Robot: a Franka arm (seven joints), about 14 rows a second.
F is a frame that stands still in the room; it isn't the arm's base.
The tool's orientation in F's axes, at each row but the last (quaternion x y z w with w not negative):
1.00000 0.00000 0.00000 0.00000
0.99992 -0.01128 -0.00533 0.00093
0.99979 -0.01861 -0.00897 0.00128
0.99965 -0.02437 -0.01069 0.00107
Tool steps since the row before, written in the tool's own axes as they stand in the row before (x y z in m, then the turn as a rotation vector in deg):
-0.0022 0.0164 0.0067 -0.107 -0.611 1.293
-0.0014 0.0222 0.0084 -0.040 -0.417 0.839
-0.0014 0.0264 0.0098 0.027 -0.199 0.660
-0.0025 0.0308 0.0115 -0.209 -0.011 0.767
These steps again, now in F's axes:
-0.0022 -0.0164 -0.0067 -0.107 0.611 -1.293
-0.0020 -0.0222 -0.0083 -0.040 0.416 -0.839
-0.0026 -0.0264 -0.0097 0.023 0.196 -0.661
-0.0042 -0.0307 -0.0114 -0.225 0.020 -0.762

